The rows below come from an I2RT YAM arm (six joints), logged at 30 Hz.
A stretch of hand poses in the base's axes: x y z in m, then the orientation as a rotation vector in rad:
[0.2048 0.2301 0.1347 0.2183 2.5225 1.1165]
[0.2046 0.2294 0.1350 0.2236 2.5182 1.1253]
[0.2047 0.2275 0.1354 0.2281 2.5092 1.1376]
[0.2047 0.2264 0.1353 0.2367 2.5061 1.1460]
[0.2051 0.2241 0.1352 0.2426 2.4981 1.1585]
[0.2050 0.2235 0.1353 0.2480 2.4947 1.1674]
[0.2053 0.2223 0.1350 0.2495 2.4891 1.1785]
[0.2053 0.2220 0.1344 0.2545 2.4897 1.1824]
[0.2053 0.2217 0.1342 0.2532 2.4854 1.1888]
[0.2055 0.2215 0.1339 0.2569 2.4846 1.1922]
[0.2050 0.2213 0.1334 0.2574 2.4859 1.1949]
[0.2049 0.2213 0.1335 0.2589 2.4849 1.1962]
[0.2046 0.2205 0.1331 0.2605 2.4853 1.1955]
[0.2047 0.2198 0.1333 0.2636 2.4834 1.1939]
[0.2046 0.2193 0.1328 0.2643 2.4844 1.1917]
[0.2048 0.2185 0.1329 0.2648 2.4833 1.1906]
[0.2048 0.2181 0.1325 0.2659 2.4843 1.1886]
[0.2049 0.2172 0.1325 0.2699 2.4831 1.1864]
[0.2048 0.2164 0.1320 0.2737 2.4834 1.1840]
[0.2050 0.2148 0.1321 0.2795 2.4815 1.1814]
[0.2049 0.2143 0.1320 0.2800 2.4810 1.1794]
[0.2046 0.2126 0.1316 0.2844 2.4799 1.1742]
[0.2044 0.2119 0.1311 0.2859 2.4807 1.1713]
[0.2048 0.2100 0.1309 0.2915 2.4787 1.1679]
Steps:
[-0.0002 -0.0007 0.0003 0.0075 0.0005 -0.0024]
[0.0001 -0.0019 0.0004 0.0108 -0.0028 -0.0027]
[0.0000 -0.0011 -0.0001 0.0075 0.0027 -0.0040]
[0.0004 -0.0023 -0.0001 0.0109 -0.0013 -0.0031]
[-0.0001 -0.0006 0.0001 0.0074 0.0015 -0.0020]
[0.0003 -0.0012 -0.0003 0.0088 -0.0012 0.0001]
[0.0000 -0.0003 -0.0006 0.0031 0.0034 -0.0016]
[0.0000 -0.0003 -0.0002 0.0050 -0.0023 0.0009]
[0.0002 -0.0002 -0.0003 0.0029 0.0016 -0.0015]
[-0.0005 -0.0002 -0.0005 0.0016 0.0020 0.0010]
[-0.0001 0.0000 0.0001 0.0013 0.0001 -0.0009]
[-0.0003 -0.0008 -0.0004 -0.0003 0.0007 -0.0010]
[0.0001 -0.0007 0.0002 -0.0002 -0.0008 -0.0031]
[-0.0001 -0.0005 -0.0005 -0.0016 0.0005 -0.0007]
[0.0002 -0.0008 0.0001 -0.0004 -0.0010 -0.0011]
[0.0000 -0.0004 -0.0004 -0.0014 0.0007 -0.0008]
[0.0001 -0.0009 0.0000 -0.0006 -0.0001 -0.0035]
[-0.0001 -0.0008 -0.0005 -0.0011 0.0010 -0.0028]
[0.0002 -0.0016 0.0001 -0.0005 -0.0001 -0.0049]
[-0.0001 -0.0005 -0.0001 -0.0011 -0.0008 -0.0011]
[-0.0003 -0.0017 -0.0004 -0.0026 -0.0006 -0.0046]
[-0.0002 -0.0007 -0.0005 -0.0019 0.0005 -0.0014]
[0.0004 -0.0019 -0.0002 -0.0010 -0.0004 -0.0051]

